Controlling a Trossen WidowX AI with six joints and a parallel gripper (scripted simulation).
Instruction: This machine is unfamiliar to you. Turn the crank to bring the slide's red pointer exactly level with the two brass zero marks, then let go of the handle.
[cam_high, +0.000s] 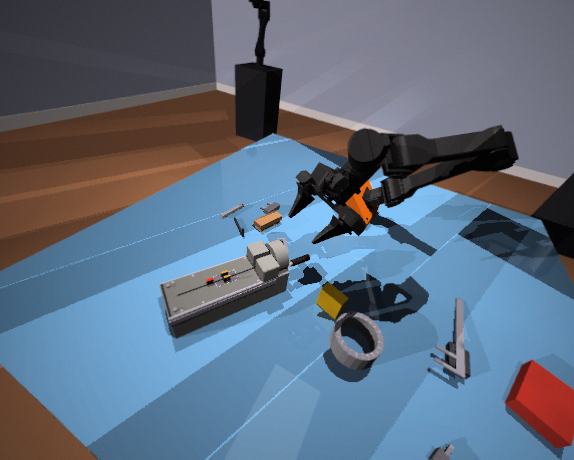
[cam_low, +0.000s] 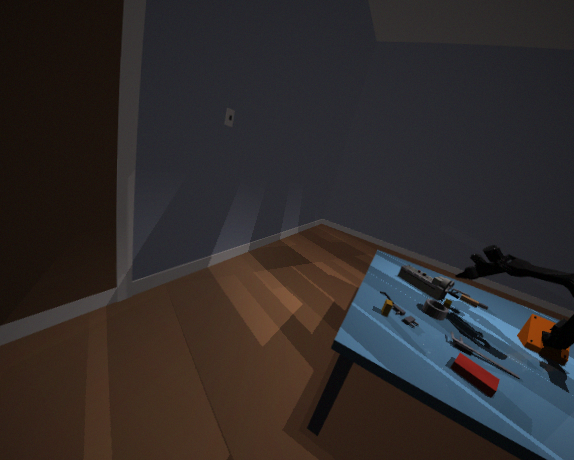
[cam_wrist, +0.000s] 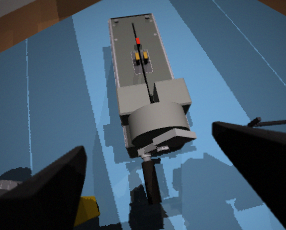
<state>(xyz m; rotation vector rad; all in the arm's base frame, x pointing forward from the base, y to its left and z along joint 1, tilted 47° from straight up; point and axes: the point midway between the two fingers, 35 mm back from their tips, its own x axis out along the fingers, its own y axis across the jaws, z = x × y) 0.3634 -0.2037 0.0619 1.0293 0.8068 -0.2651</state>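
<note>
Now: the dark crank handle 11 cm below my gripper tip, 2 cm behind it and 1 cm to the left of it. The rest, counted from my gripper tip: yellow block: 15 cm below, 12 cm to the left, 3 cm ahead; red pointer: 15 cm ahead, 13 cm to the right, 9 cm below; brown block: 16 cm below, 16 cm behind, 15 cm to the right.
</note>
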